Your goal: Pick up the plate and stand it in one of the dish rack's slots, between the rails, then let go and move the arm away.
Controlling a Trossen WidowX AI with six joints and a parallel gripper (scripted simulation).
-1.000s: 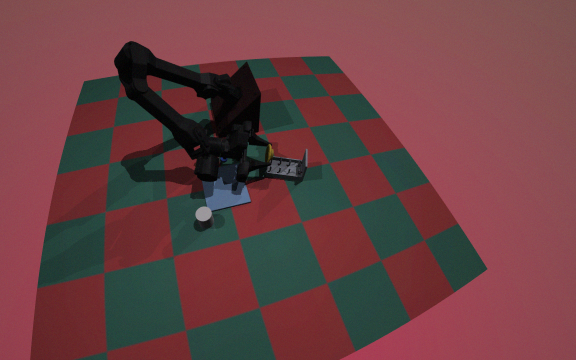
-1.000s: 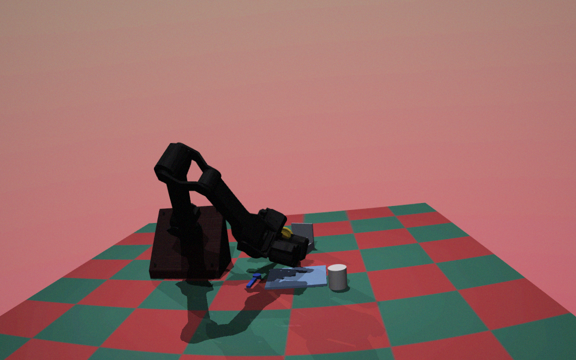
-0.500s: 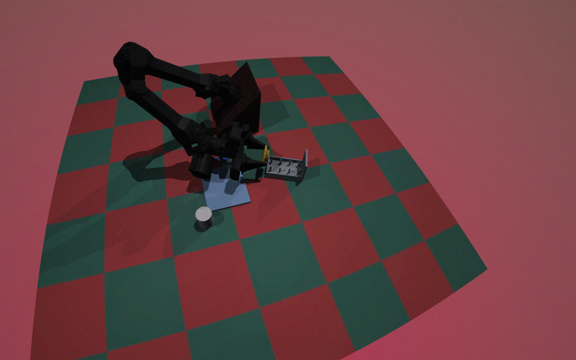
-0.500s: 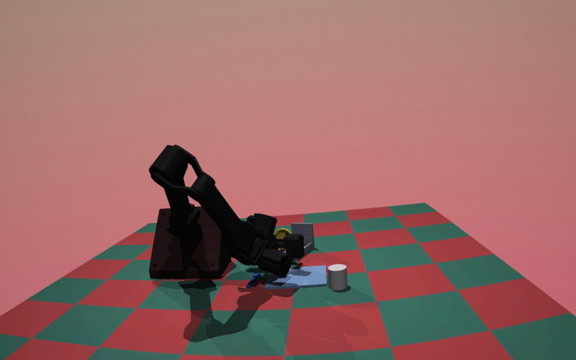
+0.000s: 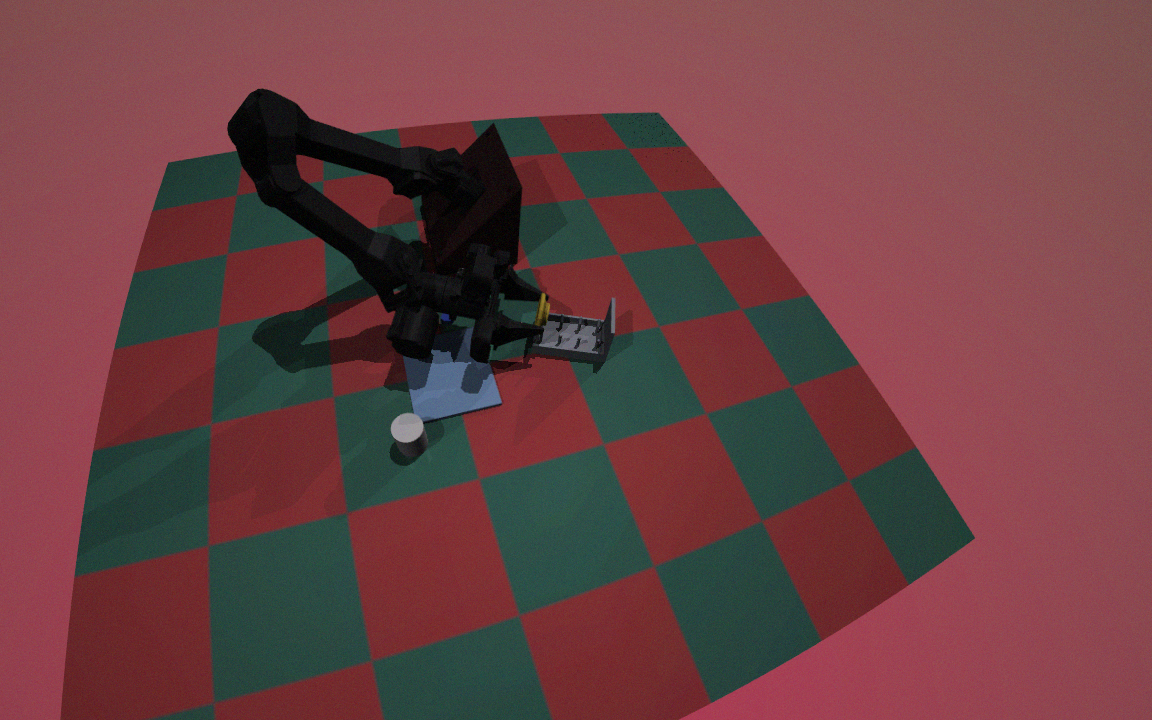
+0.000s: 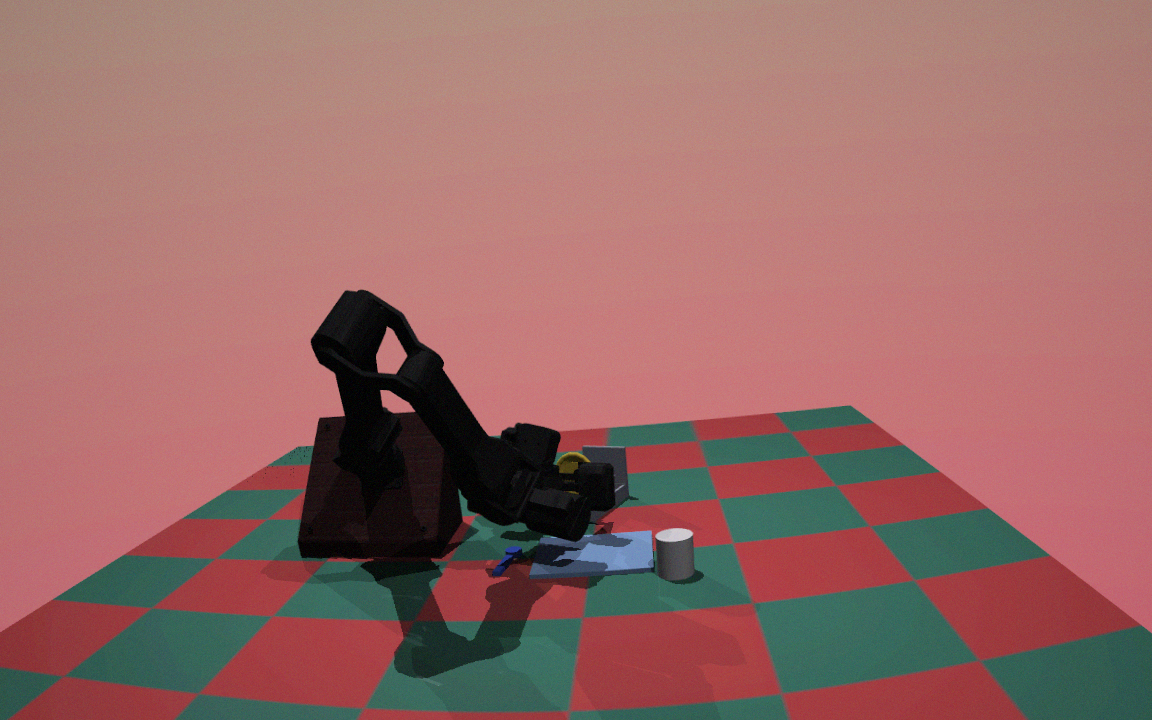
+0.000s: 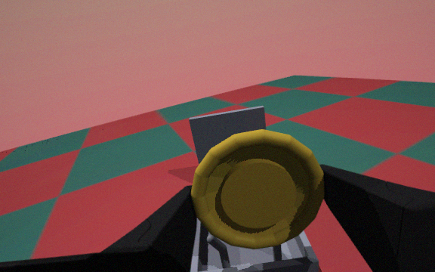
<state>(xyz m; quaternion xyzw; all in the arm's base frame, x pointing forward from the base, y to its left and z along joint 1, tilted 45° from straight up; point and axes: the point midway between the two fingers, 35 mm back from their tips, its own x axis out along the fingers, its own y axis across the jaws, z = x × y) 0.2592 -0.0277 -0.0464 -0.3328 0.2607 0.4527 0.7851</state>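
Right now my gripper tip is 5 cm above the grey dish rack, 4 cm to the right of it and 1 cm short of it. Also, from my gripper tip: blue spoon (16 cm to the right, 10 cm behind, 6 cm below); yellow plate (1 cm to the right); light blue mat (16 cm to the right, 7 cm below, 1 cm ahead).
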